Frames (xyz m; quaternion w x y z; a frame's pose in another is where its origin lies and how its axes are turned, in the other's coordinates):
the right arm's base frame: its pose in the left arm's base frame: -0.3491 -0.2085 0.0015 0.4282 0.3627 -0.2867 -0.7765
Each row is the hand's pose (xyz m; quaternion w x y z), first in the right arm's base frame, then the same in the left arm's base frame.
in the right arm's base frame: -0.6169 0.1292 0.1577 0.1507 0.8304 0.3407 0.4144
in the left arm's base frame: -0.1892 0.2906 0.3854 0.1828 0.5559 -0.6924 0.4220
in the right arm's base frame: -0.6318 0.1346 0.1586 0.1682 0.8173 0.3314 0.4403
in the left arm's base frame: -0.1820 0.3012 0.3948 0.2125 0.5421 -0.7006 0.4124
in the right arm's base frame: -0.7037 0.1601 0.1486 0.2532 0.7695 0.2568 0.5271
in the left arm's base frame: -0.1356 0.3507 0.4312 0.3122 0.4696 -0.7513 0.3428
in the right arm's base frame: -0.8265 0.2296 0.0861 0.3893 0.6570 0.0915 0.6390
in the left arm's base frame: -0.0078 0.4169 0.4869 0.4508 0.3104 -0.8144 0.1929
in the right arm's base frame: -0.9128 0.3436 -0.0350 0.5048 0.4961 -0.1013 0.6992
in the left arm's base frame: 0.1742 0.4225 0.5312 0.5501 0.1164 -0.8269 0.0129
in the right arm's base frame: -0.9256 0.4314 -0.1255 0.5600 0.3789 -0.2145 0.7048
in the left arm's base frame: 0.2922 0.3803 0.5498 0.5882 -0.0033 -0.8023 -0.1022
